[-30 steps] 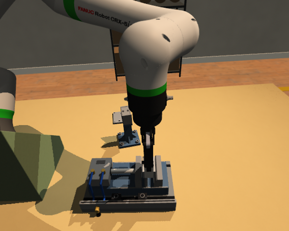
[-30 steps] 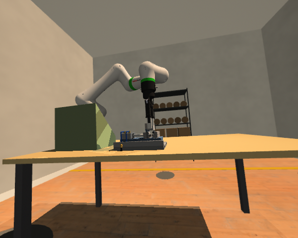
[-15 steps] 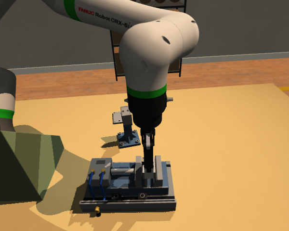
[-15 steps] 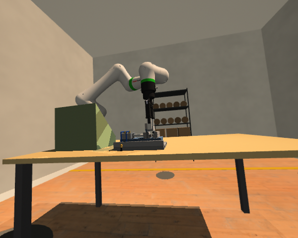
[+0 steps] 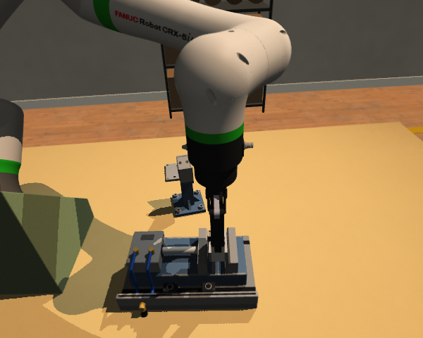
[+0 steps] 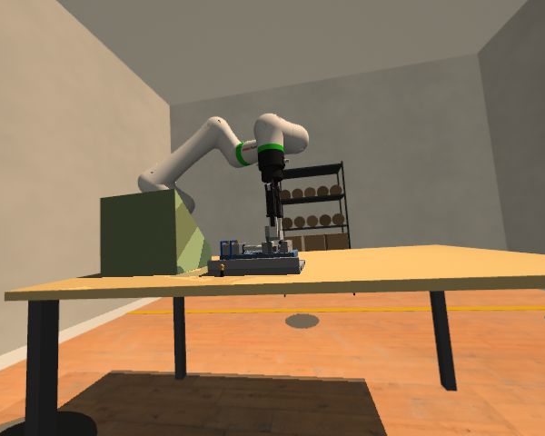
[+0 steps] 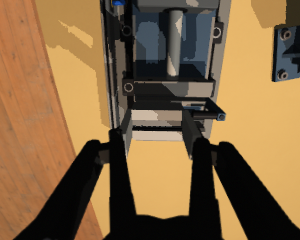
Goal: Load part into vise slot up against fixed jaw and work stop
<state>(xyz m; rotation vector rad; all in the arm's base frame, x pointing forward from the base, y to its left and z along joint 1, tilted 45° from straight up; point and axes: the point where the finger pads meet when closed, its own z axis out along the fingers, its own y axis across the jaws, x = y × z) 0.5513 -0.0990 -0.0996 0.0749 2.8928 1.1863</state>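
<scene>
The part is 2 cm below my hand. The rest, counted from my hand: moving jaw (6 cm below, 3 cm behind, 2 cm to the left); fixed jaw (6 cm below, 3 cm ahead, 2 cm to the left); work stop (7 cm to the left, 5 cm below).
</scene>
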